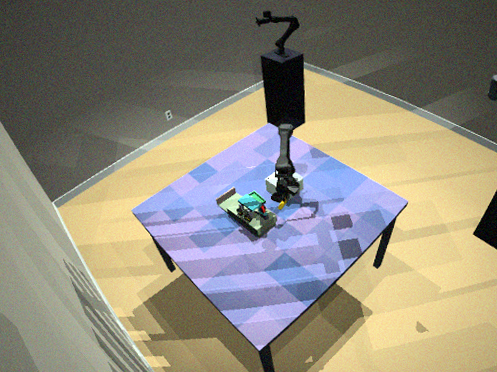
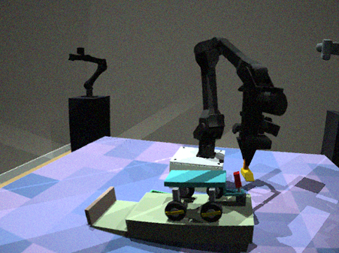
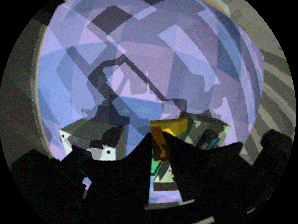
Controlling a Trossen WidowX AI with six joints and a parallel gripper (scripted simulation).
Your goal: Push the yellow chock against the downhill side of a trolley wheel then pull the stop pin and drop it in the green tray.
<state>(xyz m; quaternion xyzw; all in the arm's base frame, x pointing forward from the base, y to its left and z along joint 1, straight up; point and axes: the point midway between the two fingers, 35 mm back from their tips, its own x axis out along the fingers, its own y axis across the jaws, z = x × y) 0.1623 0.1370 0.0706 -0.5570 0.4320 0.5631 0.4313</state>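
The trolley lies 16 cm ahead of my gripper tip, 11 cm to the right of it and 3 cm below it. From my gripper tip the other things lie so: yellow chock (2 cm ahead, 1 cm below); pale green ramp (16 cm ahead, 12 cm to the right, 9 cm below); red-headed stop pin (14 cm ahead, 2 cm to the right, 1 cm below).
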